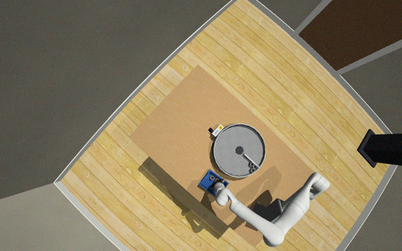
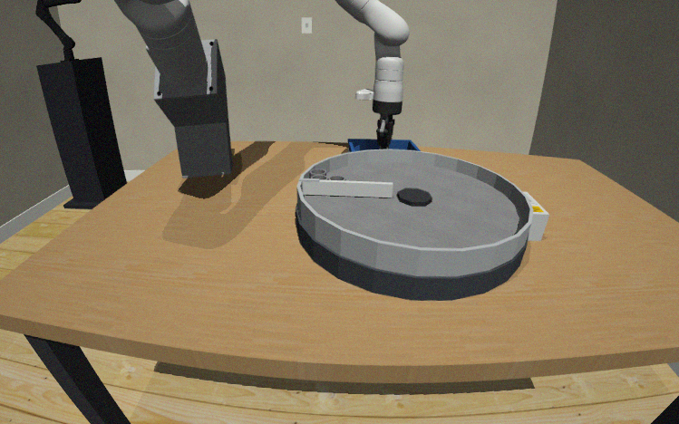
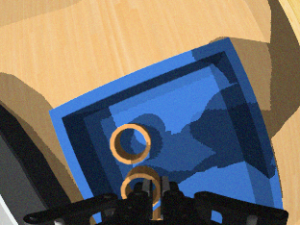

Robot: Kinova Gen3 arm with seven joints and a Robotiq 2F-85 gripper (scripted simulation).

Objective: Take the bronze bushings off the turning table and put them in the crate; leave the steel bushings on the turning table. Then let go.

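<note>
The blue crate lies 20 mm to the left of my hand and 20 mm below it. Also, from my hand: grey turning table: 310 mm to the right, 30 mm ahead, 10 mm above.
</note>
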